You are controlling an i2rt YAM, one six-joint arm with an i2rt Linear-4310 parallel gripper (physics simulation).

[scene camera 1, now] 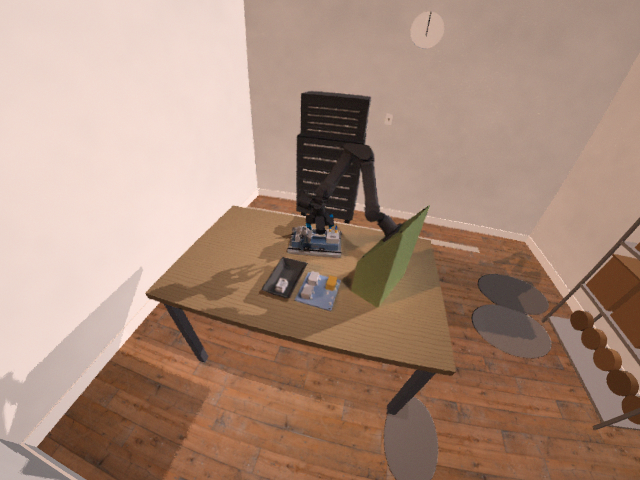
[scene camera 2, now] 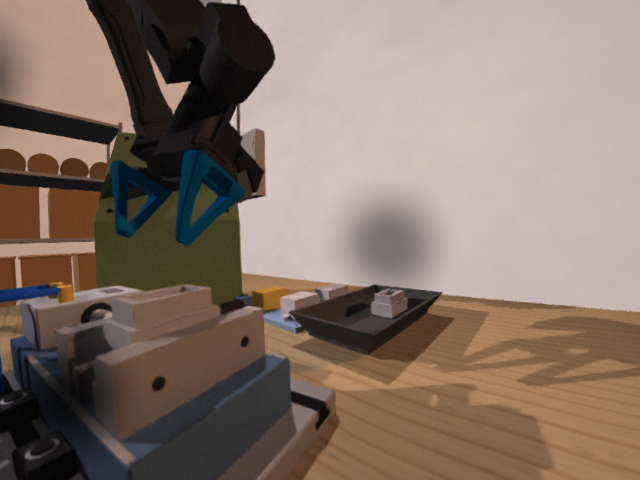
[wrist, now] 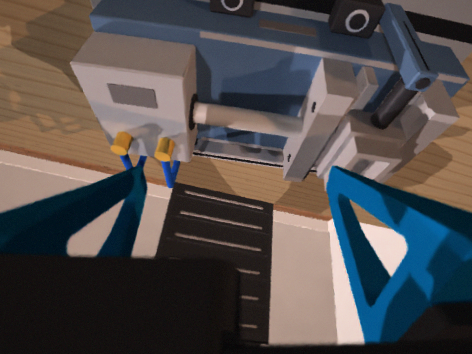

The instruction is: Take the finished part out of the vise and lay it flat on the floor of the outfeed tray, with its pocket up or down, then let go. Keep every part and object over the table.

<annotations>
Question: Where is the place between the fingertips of my gripper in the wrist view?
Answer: At 236,176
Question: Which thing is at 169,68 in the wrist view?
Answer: A vise actuator box.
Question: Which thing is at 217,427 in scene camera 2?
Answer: A vise.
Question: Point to a vise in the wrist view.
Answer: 238,75
</annotations>
